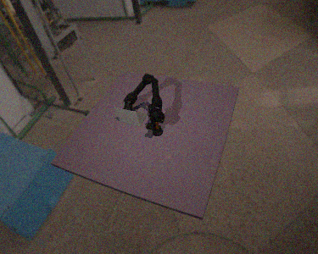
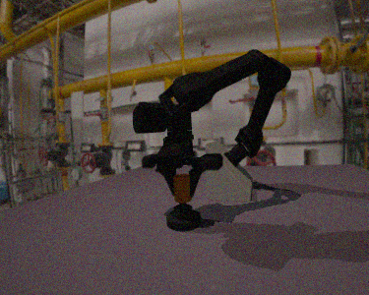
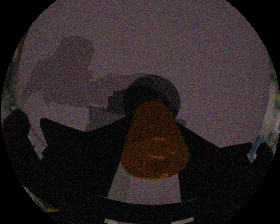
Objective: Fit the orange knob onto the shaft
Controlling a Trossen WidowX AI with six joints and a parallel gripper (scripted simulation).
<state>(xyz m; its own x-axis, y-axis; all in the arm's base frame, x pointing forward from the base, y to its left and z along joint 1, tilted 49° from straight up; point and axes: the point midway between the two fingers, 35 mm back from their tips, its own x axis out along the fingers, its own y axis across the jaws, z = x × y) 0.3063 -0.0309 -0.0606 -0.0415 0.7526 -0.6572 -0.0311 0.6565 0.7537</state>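
Now: gripper tip 2 cm below the orange knob. Also, from my gripper tip: pedestal (4 cm below).
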